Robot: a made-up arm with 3 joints.
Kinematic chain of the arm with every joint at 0, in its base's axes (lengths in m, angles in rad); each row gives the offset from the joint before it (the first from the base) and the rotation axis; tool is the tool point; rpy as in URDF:
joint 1: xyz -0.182 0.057 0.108 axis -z
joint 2: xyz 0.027 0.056 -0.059 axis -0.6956 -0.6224 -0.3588
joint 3: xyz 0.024 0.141 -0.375 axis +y
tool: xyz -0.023 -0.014 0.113 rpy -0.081 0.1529 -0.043
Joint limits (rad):
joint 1: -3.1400..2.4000
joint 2: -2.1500..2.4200
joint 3: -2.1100..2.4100
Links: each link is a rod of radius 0.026 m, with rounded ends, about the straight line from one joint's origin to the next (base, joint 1, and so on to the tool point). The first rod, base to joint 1, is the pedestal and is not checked.
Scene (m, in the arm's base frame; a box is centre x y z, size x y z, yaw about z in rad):
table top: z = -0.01
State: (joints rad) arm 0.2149 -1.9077 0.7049
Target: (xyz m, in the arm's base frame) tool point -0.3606 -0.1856 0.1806
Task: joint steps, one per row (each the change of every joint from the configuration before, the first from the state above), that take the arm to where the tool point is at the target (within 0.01 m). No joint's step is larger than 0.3 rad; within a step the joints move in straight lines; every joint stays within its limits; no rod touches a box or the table.
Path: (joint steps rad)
1: -0.2655 0.0073 -0.0128
2: -0.2655 0.0072 -0.0127
3: -0.2656 0.0073 -0.0128
4: -0.2655 0.0072 -0.0128
5: -0.2655 0.0073 -0.0127
6: -0.2655 0.0073 -0.0128
7: -0.2656 0.0072 -0.0128
8: -0.2655 0.0073 -0.0127

